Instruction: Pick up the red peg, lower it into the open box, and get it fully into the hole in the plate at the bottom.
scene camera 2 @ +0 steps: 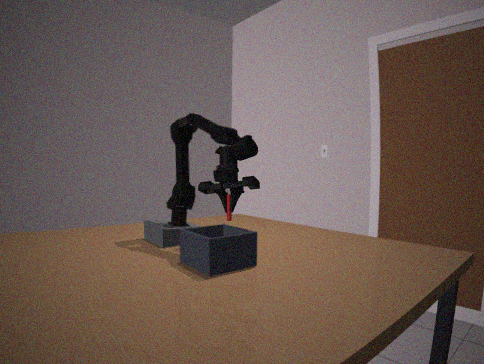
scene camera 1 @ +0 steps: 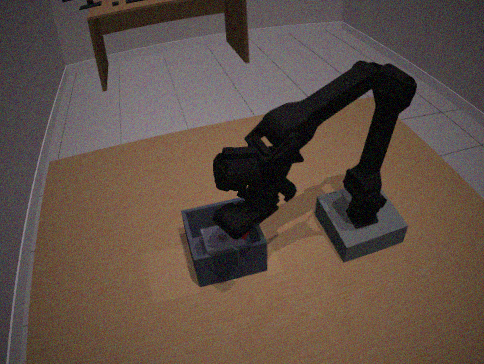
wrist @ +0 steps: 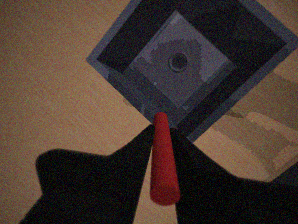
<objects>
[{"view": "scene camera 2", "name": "my gripper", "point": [229,212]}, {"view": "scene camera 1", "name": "my gripper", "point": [246,229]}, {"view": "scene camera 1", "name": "plate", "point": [214,238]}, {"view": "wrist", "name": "my gripper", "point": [161,130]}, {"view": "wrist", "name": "red peg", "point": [164,190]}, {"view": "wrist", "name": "plate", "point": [180,43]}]
</objects>
